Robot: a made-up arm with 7 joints.
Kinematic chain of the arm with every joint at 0, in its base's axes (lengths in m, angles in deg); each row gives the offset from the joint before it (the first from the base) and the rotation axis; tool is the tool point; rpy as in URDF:
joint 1: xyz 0 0 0.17 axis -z
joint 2: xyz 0 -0.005 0.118 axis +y
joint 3: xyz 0 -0.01 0.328 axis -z
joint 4: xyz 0 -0.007 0.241 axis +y
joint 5: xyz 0 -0.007 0.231 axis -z
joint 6: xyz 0 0 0.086 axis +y
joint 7: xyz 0 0 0.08 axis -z
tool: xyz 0 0 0 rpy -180 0 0
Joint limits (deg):
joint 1: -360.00..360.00
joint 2: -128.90..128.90
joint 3: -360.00..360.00
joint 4: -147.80..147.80
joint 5: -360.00..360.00
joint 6: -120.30..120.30
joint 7: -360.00..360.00
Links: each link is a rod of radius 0.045 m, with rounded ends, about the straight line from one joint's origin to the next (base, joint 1, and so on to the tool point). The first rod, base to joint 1, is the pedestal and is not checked.
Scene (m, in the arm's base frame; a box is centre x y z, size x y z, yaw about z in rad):
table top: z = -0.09
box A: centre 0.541 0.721 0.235 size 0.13 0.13 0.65 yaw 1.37
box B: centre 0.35 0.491 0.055 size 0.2 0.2 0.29 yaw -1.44
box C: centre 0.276 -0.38 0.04 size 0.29 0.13 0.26 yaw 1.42
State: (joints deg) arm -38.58 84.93 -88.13 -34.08 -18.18 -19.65 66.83
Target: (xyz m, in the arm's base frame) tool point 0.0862 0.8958 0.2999
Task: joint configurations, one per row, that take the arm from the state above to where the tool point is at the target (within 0.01 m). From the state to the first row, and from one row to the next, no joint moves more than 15 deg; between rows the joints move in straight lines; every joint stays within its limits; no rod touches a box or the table.
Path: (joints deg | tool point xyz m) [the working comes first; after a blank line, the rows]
Joints at the target: -102.66 87.16 -91.18 -38.08 -18.24 -25.95 66.83
Straight joint move there: touches box A.

1: -45.76 83.27 -78.76 -39.64 -5.58 -25.96 57.98 | 0.7897 0.3981 0.4234
2: -52.93 81.62 -69.39 -45.20 7.01 -32.27 49.12 | 0.7150 0.4462 0.5034
3: -60.11 79.96 -60.02 -50.76 19.61 -38.58 40.27 | 0.6198 0.4883 0.5843
4: -67.28 78.30 -50.66 -56.32 32.20 -44.90 31.41 | 0.5060 0.5202 0.6590
5: -74.46 76.64 -41.29 -61.88 44.80 -51.21 22.56 | 0.3779 0.5380 0.7216
6: -80.10 78.75 -51.27 -57.12 32.19 -46.16 31.41 | 0.3807 0.6159 0.6514
7: -85.74 80.85 -61.25 -52.36 19.58 -41.11 40.27 | 0.3547 0.7004 0.5683
8: -91.38 82.96 -71.22 -47.60 6.97 -36.05 49.12 | 0.2956 0.7818 0.4774
9: -97.02 85.06 -81.20 -42.84 -5.64 -31.00 57.98 | 0.2042 0.8498 0.3857
10: -102.66 87.16 -91.18 -38.08 -18.24 -25.95 66.83 | 0.0863 0.8958 0.3000

